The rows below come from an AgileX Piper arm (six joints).
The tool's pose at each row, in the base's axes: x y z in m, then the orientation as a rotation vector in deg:
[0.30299, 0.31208, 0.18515, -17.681, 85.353, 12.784]
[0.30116, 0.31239, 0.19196, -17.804, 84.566, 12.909]
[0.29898, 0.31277, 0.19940, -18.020, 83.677, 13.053]
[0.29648, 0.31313, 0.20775, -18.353, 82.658, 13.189]
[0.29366, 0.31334, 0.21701, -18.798, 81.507, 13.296]
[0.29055, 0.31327, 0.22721, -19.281, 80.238, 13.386]
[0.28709, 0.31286, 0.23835, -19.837, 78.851, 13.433]
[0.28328, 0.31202, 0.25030, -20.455, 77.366, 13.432]
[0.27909, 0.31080, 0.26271, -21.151, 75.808, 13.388]
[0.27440, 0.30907, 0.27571, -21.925, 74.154, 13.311]
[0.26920, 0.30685, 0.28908, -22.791, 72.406, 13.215]
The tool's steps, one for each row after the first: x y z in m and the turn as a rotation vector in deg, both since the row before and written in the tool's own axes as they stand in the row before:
[-0.00693, 0.00046, -0.00125, -0.178, -0.760, -0.130]
[-0.00761, 0.00059, -0.00142, -0.256, -0.846, -0.190]
[-0.00857, 0.00060, -0.00154, -0.335, -0.953, -0.288]
[-0.00953, 0.00046, -0.00165, -0.400, -1.059, -0.398]
[-0.01052, 0.00017, -0.00174, -0.423, -1.165, -0.455]
[-0.01152, -0.00018, -0.00184, -0.456, -1.262, -0.549]
[-0.01240, -0.00063, -0.00194, -0.479, -1.339, -0.639]
[-0.01295, -0.00102, -0.00207, -0.517, -1.390, -0.729]
[-0.01365, -0.00153, -0.00229, -0.564, -1.462, -0.817]
[-0.01415, -0.00201, -0.00253, -0.630, -1.530, -0.902]

